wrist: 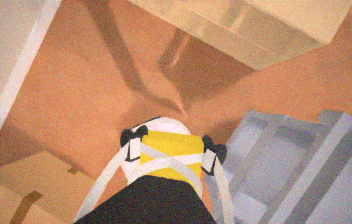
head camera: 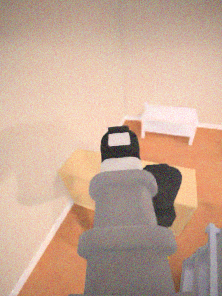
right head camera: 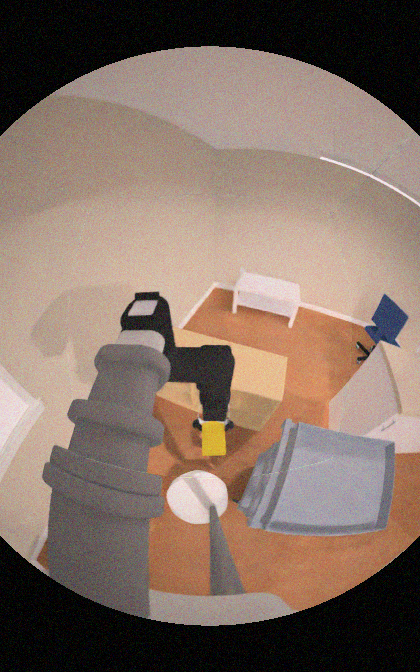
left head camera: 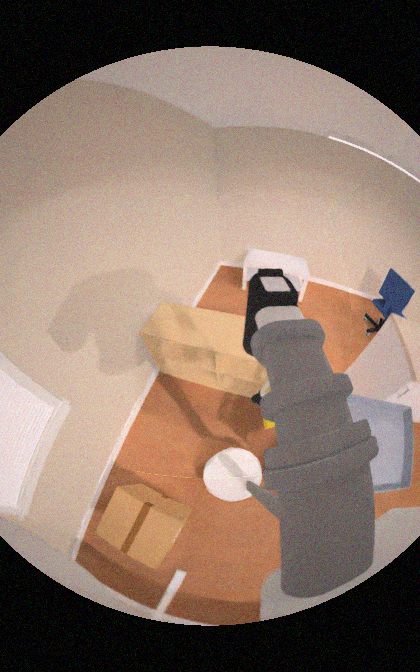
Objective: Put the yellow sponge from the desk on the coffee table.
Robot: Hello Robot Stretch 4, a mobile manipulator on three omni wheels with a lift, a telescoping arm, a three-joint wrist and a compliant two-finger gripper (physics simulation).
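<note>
My gripper is shut on the yellow sponge, with one fingertip on each side of it. The sponge hangs below the black wrist, above the floor. In the head camera the arm and wrist hide the sponge. A low white table, which looks like the coffee table, stands against the back wall, beyond the wooden unit and well away from my gripper. In the left head view the wrist covers part of it. I cannot make out the desk.
A light wooden unit stands ahead, between my gripper and the white table. A grey-blue trolley stands close on the right. A cardboard box is at the left. A blue chair is at the back right.
</note>
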